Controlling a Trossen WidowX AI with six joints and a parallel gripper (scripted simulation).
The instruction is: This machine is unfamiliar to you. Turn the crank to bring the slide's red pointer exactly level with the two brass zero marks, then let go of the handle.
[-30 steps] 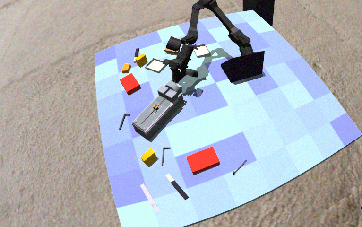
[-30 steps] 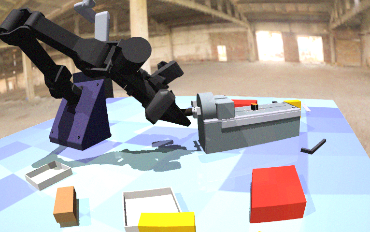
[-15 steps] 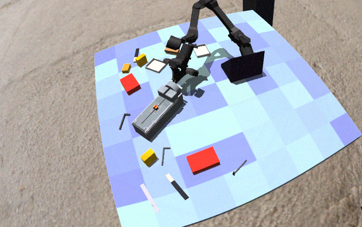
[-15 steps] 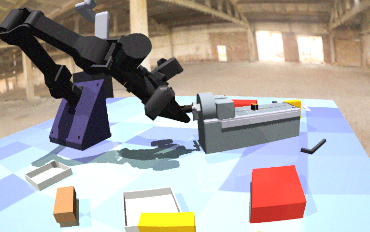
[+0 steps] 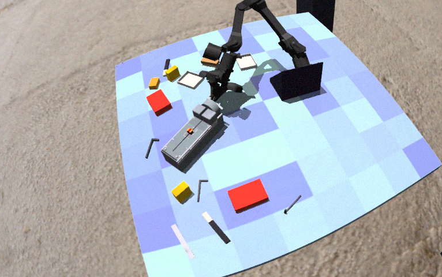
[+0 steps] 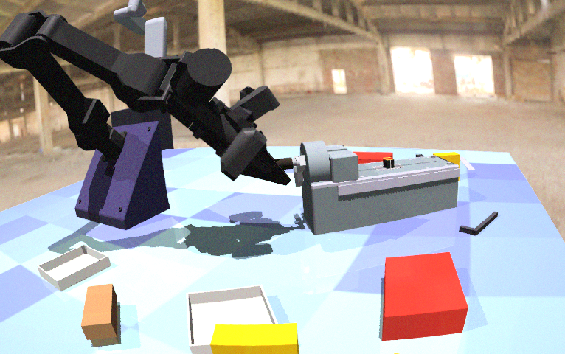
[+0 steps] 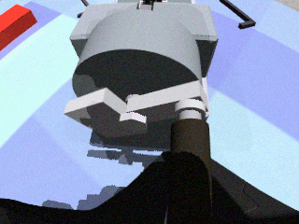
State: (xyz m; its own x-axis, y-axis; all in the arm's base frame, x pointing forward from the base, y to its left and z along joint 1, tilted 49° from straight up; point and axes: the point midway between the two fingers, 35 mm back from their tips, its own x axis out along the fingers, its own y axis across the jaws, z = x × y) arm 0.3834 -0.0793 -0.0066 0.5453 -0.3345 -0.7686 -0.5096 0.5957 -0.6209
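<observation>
Right now the dark crank handle is 10 mm behind my gripper tip, 10 mm to the right of it and 20 mm above it. Round my gripper tip: red pointer: 130 mm ahead, 110 mm to the left; then tan block: 90 mm behind, 320 mm to the right, 70 mm below.
</observation>
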